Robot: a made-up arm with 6 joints. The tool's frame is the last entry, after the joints.
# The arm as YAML. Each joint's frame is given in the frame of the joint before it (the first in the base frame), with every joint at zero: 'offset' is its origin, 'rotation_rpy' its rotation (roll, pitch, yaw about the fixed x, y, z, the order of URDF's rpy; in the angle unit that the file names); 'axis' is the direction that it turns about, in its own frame. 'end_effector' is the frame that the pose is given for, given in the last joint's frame.
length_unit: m
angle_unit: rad
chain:
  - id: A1
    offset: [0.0, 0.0, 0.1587]
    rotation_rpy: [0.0, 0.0, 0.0]
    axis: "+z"
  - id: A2
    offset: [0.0, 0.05, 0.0]
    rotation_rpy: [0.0, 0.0, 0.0]
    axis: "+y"
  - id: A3
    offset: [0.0, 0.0, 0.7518]
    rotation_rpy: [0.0, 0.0, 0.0]
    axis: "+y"
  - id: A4
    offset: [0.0, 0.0, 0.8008]
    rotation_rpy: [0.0, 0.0, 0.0]
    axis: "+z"
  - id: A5
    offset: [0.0, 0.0, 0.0]
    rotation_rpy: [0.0, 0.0, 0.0]
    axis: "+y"
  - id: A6
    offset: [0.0, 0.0, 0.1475]
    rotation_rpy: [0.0, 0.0, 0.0]
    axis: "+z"
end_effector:
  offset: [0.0, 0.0, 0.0]
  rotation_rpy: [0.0, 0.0, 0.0]
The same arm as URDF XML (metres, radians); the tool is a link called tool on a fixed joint. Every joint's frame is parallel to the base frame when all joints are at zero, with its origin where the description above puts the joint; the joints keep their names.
<robot name="arm">
<joint name="A1" type="continuous"><parent link="base"/><child link="link1"/><origin xyz="0 0 0.1587" rpy="0 0 0"/><axis xyz="0 0 1"/></joint>
<joint name="A2" type="continuous"><parent link="link1"/><child link="link2"/><origin xyz="0 0.05 0" rpy="0 0 0"/><axis xyz="0 1 0"/></joint>
<joint name="A3" type="continuous"><parent link="link2"/><child link="link3"/><origin xyz="0 0 0.7518" rpy="0 0 0"/><axis xyz="0 1 0"/></joint>
<joint name="A4" type="continuous"><parent link="link3"/><child link="link4"/><origin xyz="0 0 0.8008" rpy="0 0 0"/><axis xyz="0 0 1"/></joint>
<joint name="A5" type="continuous"><parent link="link4"/><child link="link5"/><origin xyz="0 0 0" rpy="0 0 0"/><axis xyz="0 1 0"/></joint>
<joint name="A6" type="continuous"><parent link="link5"/><child link="link6"/><origin xyz="0 0 0.1475" rpy="0 0 0"/><axis xyz="0 0 1"/></joint>
<joint name="tool_joint" type="fixed"><parent link="link6"/><child link="tool"/><origin xyz="0 0 0" rpy="0 0 0"/></joint>
<link name="base"/>
<link name="link1"/>
<link name="link2"/>
<link name="link3"/>
<link name="link4"/>
<link name="link5"/>
<link name="link6"/>
<link name="tool"/>
</robot>

